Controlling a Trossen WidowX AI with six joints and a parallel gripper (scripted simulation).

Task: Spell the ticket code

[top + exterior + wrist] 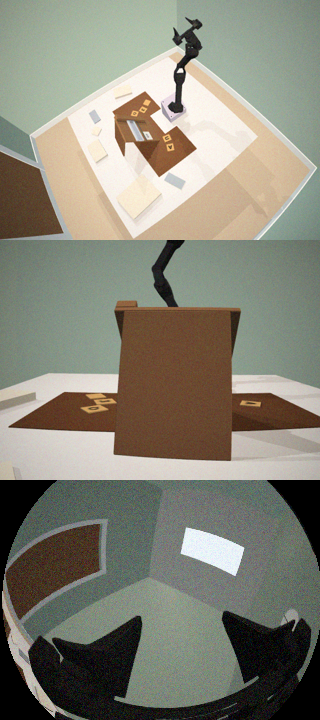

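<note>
Right now my gripper tip is 40 cm short of the white ticket, 2 cm to the right of it and 78 cm above it. From my gripper tip the other things lie so: brown mat (28 cm ahead, 4 cm to the right, 87 cm below).
</note>
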